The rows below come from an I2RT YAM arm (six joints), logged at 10 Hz.
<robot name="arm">
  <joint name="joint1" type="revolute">
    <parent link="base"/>
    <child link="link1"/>
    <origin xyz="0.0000 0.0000 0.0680"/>
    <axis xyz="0 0 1"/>
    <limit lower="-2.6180" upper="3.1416"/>
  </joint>
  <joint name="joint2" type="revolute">
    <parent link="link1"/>
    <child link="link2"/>
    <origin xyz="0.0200 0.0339 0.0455"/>
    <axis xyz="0 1 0"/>
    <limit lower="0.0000" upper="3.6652"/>
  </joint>
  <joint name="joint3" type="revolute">
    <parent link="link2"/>
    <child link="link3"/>
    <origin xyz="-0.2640 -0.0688 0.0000"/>
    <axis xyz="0 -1 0"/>
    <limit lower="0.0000" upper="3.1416"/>
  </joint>
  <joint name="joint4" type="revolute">
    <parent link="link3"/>
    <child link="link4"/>
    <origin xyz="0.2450 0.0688 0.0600"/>
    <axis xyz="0 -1 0"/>
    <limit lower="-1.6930" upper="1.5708"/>
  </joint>
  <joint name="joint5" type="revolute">
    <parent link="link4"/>
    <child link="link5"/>
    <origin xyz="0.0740 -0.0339 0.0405"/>
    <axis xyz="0 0 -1"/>
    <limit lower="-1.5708" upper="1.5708"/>
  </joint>
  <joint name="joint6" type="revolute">
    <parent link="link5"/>
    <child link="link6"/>
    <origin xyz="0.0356 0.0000 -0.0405"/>
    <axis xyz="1 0 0"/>
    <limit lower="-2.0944" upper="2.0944"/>
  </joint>
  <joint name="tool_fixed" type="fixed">
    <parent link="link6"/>
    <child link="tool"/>
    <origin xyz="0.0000 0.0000 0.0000" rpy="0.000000 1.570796 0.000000"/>
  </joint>
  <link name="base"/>
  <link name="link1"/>
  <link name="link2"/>
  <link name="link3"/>
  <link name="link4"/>
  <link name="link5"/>
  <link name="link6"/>
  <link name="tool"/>
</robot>
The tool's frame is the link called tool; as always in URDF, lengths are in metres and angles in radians.
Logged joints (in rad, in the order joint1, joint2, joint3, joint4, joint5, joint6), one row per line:
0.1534, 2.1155, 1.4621, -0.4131, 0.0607, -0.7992
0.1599, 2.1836, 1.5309, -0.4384, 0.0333, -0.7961
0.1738, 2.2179, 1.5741, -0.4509, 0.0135, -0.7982
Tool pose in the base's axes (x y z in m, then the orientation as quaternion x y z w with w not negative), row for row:
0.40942, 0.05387, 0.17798, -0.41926, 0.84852, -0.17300, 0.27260
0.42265, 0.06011, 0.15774, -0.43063, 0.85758, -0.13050, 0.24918
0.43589, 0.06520, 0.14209, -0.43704, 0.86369, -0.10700, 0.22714
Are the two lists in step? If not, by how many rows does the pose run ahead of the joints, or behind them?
The pose runs 2 rows behind the joints: the pose in row i belongs to the joints in row i - 2.
